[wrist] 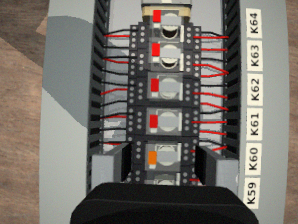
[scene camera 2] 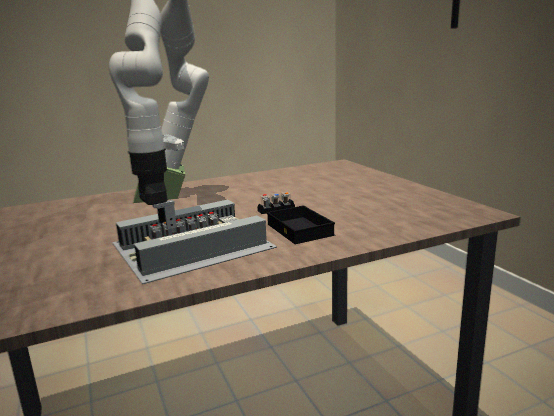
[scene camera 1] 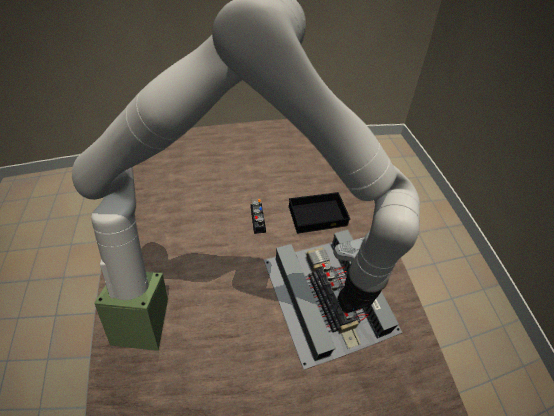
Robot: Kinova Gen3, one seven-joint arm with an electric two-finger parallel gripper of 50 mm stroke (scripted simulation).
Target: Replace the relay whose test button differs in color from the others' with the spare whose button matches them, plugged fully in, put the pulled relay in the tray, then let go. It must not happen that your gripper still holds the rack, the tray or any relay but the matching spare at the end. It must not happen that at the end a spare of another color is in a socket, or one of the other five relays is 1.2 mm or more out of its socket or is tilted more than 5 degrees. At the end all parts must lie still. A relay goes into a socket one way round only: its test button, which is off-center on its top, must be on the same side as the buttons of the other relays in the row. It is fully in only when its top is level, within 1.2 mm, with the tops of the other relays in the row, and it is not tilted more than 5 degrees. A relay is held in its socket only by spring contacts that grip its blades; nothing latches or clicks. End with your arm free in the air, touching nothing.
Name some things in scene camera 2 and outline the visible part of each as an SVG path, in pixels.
My gripper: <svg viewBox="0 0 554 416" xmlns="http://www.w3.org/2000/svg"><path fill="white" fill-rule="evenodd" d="M129 154L132 174L138 176L140 199L147 205L157 208L159 223L166 222L166 229L177 228L174 200L167 201L164 184L164 172L167 171L165 151L147 155Z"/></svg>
A black tray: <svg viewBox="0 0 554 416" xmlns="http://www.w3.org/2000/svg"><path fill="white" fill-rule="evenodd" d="M267 212L268 225L294 244L334 236L335 222L304 205Z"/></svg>
